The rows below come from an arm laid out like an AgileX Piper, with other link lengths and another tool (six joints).
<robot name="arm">
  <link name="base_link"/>
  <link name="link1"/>
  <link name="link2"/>
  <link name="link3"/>
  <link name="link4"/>
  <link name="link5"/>
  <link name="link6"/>
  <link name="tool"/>
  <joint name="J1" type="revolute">
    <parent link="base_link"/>
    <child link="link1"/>
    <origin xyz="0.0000 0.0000 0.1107" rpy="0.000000 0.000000 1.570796"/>
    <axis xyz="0 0 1"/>
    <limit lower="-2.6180" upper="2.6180"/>
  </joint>
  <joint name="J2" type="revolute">
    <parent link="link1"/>
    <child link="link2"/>
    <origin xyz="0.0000 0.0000 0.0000" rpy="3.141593 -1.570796 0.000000"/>
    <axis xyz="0 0 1"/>
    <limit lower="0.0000" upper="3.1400"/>
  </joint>
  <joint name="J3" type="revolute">
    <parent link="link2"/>
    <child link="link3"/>
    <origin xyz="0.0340 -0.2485 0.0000" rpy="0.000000 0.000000 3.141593"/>
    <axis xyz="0 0 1"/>
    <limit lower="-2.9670" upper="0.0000"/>
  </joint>
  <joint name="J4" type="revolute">
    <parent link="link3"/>
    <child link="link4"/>
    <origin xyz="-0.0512 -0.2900 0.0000" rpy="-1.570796 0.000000 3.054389"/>
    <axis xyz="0 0 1"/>
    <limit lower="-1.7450" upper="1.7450"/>
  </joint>
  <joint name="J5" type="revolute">
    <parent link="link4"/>
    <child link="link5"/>
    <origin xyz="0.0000 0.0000 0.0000" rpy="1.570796 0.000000 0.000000"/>
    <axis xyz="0 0 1"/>
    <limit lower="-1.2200" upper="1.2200"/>
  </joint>
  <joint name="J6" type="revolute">
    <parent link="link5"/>
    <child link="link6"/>
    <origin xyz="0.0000 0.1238 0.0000" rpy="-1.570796 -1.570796 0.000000"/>
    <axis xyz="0 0 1"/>
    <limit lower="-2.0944" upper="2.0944"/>
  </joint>
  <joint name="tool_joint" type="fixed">
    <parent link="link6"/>
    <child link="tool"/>
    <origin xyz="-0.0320 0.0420 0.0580" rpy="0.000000 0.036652 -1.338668"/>
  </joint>
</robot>
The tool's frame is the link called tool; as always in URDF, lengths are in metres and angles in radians.
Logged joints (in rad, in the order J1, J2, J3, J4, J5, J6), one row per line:
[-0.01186 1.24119 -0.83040 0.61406 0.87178 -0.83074]
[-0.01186 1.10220 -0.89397 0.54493 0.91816 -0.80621]
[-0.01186 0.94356 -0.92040 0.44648 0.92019 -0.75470]
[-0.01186 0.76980 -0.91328 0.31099 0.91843 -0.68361]
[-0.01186 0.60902 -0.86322 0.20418 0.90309 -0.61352]
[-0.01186 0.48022 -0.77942 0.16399 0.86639 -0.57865]
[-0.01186 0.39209 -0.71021 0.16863 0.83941 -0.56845]
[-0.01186 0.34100 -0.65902 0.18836 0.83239 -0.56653]
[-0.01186 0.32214 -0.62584 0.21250 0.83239 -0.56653]
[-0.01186 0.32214 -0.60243 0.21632 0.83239 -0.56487]
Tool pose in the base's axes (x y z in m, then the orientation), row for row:
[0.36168 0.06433 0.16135 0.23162 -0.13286 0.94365 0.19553]
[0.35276 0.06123 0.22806 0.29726 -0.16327 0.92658 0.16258]
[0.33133 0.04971 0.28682 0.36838 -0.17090 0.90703 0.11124]
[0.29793 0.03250 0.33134 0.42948 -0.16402 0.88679 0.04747]
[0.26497 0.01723 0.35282 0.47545 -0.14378 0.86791 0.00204]
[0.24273 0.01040 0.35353 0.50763 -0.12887 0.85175 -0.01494]
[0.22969 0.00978 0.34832 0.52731 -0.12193 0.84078 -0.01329]
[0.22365 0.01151 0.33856 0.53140 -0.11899 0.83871 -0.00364]
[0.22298 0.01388 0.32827 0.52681 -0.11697 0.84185 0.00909]
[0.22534 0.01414 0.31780 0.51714 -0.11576 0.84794 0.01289]
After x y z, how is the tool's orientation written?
As a quaternion, w x y z.
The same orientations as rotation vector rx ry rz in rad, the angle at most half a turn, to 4 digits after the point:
[-0.3652 2.5940 0.5375]
[-0.4340 2.4629 0.4322]
[-0.4388 2.3289 0.2856]
[-0.4093 2.2131 0.1185]
[-0.3515 2.1217 0.0050]
[-0.3106 2.0530 -0.0360]
[-0.2914 2.0095 -0.0318]
[-0.2839 2.0010 -0.0087]
[-0.2796 2.0125 0.0217]
[-0.2779 2.0355 0.0309]

